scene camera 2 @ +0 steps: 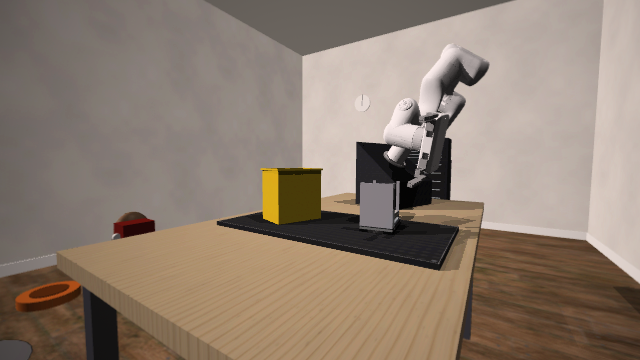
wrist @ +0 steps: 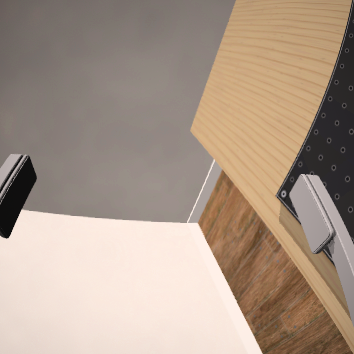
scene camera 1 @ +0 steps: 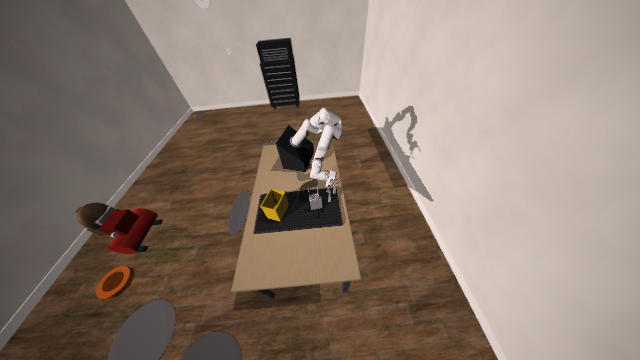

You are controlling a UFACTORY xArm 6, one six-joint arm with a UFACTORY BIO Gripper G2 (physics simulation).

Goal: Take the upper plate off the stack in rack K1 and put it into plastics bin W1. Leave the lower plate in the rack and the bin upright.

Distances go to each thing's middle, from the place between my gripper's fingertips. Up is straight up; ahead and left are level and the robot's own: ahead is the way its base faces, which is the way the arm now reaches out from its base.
Scene:
Right now my hand is 450 mm to the left of the yellow plastics bin W1 [scene camera 2: 290, 195], 130 mm above it and 50 mm past it.

